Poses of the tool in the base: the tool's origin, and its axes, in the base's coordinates. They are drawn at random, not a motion.
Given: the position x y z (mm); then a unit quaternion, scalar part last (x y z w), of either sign.
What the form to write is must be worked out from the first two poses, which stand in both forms.
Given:
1: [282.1 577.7 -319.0 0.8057 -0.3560 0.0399 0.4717]
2: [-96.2 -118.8 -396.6 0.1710 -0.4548 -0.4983 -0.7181]
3: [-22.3 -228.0 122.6 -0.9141 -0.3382 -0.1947 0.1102]
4: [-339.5 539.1 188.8 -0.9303 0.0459 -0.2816 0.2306]
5: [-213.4 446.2 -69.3 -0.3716 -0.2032 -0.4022 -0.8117]
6: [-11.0 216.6 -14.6 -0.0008 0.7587 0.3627 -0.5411]
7: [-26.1 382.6 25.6 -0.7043 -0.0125 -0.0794 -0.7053]
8: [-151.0 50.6 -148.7 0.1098 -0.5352 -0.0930 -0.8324]
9: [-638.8 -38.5 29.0 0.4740 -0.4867 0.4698 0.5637]
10: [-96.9 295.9 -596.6 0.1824 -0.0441 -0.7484 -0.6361]
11: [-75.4 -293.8 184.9 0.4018 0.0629 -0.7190 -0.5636]
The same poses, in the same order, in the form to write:
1: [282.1 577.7 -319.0 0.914 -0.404 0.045 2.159]
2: [-96.2 -118.8 -396.6 -0.246 0.653 0.716 1.540]
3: [-22.3 -228.0 122.6 -0.920 -0.340 -0.196 2.921]
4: [-339.5 539.1 188.8 -0.956 0.047 -0.289 2.676]
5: [-213.4 446.2 -69.3 0.636 0.348 0.689 1.247]
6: [-11.0 216.6 -14.6 0.001 -0.902 -0.431 1.998]
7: [-26.1 382.6 25.6 0.994 0.018 0.112 1.576]
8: [-151.0 50.6 -148.7 -0.198 0.966 0.168 1.175]
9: [-638.8 -38.5 29.0 0.574 -0.589 0.569 1.944]
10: [-96.9 295.9 -596.6 -0.236 0.057 0.970 1.763]
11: [-75.4 -293.8 184.9 -0.486 -0.076 0.870 1.944]
